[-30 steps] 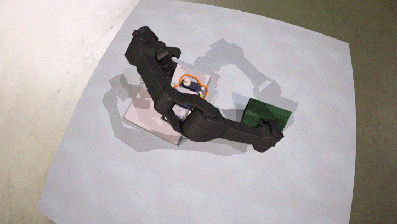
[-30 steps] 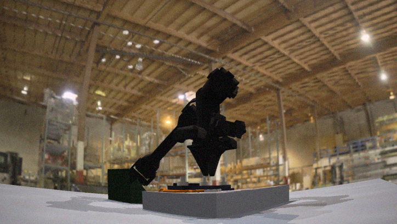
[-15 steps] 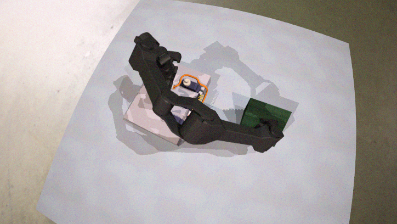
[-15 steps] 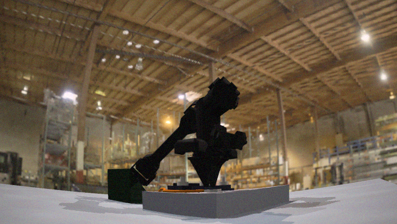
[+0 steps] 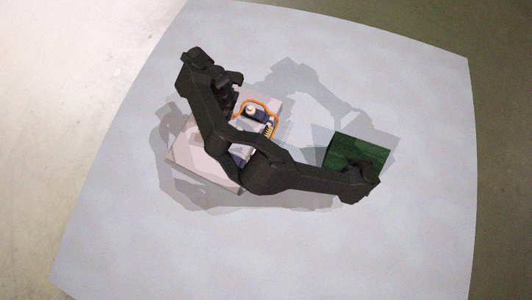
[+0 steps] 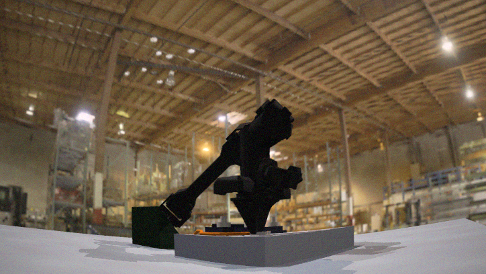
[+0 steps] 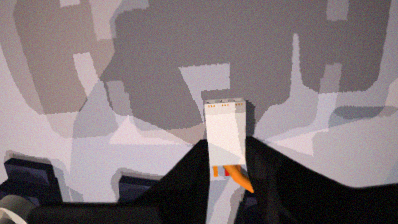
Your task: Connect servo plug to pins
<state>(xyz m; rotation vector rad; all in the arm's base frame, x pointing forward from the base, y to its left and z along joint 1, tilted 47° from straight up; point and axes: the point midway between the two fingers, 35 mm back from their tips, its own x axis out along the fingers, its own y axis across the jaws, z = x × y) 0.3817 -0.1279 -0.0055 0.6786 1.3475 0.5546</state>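
The red dot lies 100 mm behind my gripper tip, 110 mm to the left of it and 20 mm above it. From my gripper tip the other things lie so: pale holder: 50 mm ahead, 30 mm to the left, 30 mm below.
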